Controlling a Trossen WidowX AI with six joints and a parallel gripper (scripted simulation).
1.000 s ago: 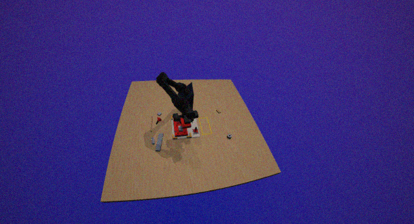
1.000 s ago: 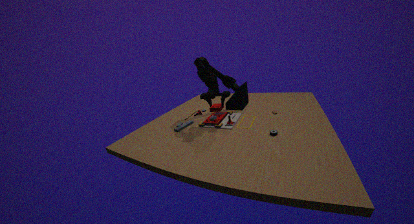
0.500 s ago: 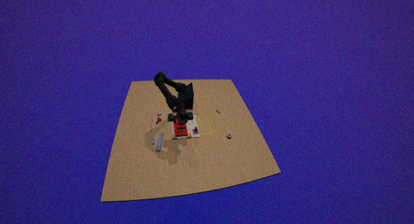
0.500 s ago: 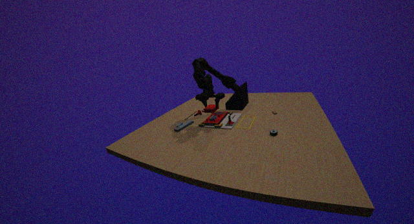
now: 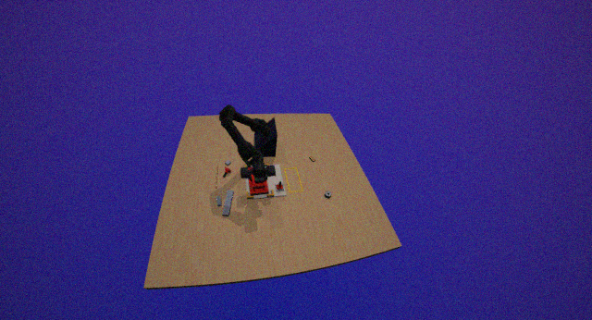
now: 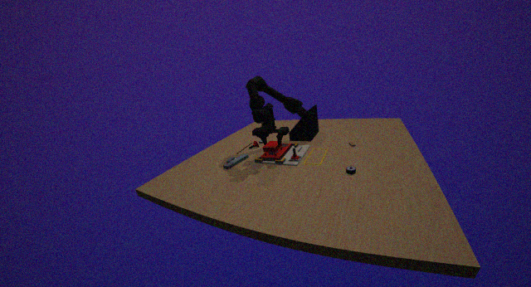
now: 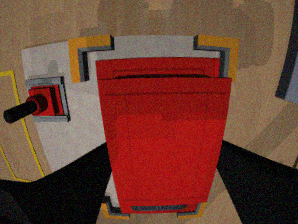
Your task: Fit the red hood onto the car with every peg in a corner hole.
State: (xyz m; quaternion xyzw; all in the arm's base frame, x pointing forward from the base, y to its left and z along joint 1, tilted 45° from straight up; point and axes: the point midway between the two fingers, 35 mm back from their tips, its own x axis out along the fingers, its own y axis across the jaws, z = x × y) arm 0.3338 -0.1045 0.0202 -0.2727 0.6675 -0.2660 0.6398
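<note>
Now: gripper tip 10 mm below the red hood. The rest, counted from my gripper tip: grey bar 180 mm to the right, 100 mm ahead, 50 mm below; then thin rod 250 mm to the right, 100 mm behind, 50 mm below; then white jig 50 mm below, 40 mm behind, 30 mm to the left.
</note>
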